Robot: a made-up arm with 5 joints.
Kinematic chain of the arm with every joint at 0, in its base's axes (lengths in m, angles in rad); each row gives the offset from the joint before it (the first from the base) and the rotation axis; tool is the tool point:
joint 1: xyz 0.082 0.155 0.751 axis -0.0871 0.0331 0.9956
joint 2: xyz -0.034 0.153 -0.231 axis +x
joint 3: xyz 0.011 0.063 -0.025 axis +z
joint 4: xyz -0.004 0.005 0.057 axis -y
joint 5: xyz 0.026 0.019 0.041 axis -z
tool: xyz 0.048 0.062 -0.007
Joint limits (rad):
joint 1: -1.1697..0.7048
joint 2: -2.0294..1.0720
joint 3: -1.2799..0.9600
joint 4: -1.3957..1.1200
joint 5: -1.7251..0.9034
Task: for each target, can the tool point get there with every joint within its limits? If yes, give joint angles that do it. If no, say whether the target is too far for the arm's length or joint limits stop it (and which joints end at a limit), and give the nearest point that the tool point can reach.
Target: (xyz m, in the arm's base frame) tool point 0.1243 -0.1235 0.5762
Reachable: no: joint limits stop it (at a limit: joint 1, joint 2, joint 3) | nearest point 0.1968 0.1342 0.6003 | short by 0.269 m
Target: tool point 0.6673 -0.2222 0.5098
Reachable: no: too far | nearest point 0.3660 0.1849 0.5283 | short by 0.507 m
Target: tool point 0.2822 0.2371 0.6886
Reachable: yes | joints -1.0138 0.7855 -0.6128 0.2065 -0.8090
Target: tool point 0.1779 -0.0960 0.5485
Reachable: no: joint limits stop it (at a limit: joint 1, joint 2, joint 3) | nearest point 0.2100 0.1329 0.5889 | short by 0.235 m
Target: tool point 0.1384 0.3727 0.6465
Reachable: yes | joints 0.0489 0.7890 -0.0412 -0.2279 0.2049
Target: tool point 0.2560 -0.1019 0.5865
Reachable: no: joint limits stop it (at a limit: joint 1, joint 2) | nearest point 0.2364 0.1308 0.6010 | short by 0.234 m
